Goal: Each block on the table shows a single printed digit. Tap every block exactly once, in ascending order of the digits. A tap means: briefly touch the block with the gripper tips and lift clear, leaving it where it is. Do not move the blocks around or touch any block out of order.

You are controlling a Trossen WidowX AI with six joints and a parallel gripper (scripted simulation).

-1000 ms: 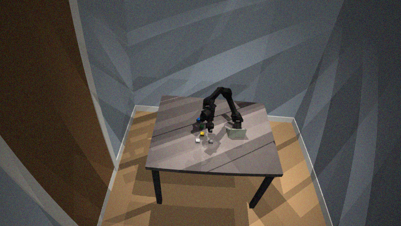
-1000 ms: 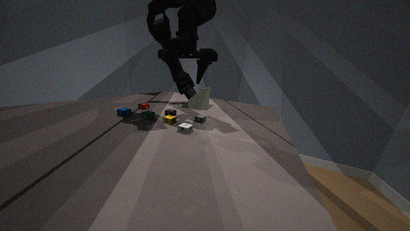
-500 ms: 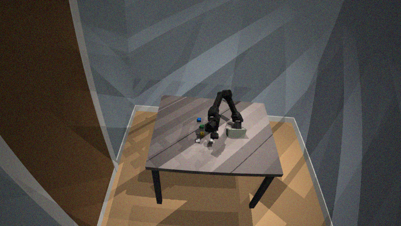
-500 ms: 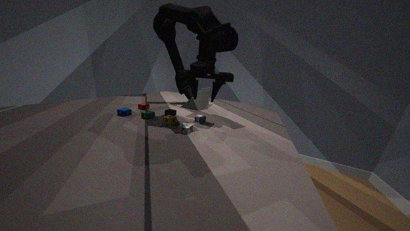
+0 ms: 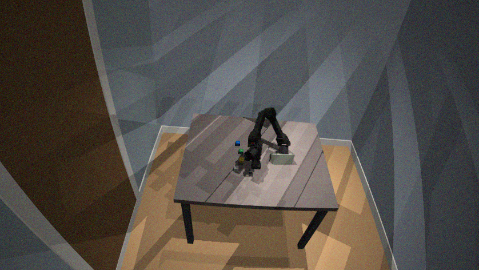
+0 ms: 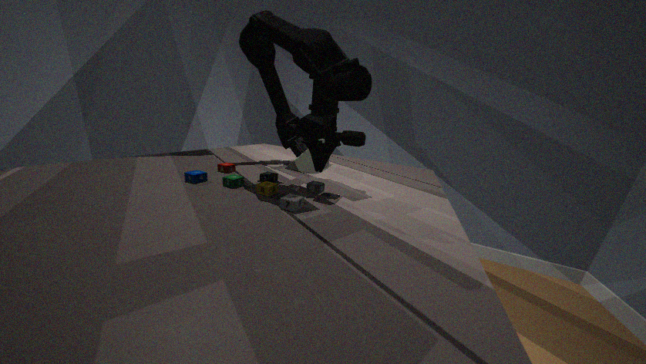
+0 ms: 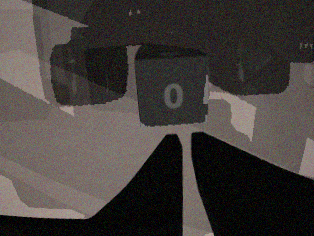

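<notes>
Now: gripper tip 3 cm above the grey block and 1 cm short of it. Round my gripper tip: black block: 13 cm to the right, 3 cm below, 2 cm ahead; then white block: 13 cm ahead, 3 cm below, 1 cm to the left; then yellow block: 9 cm ahead, 7 cm to the right, 3 cm below.
</notes>
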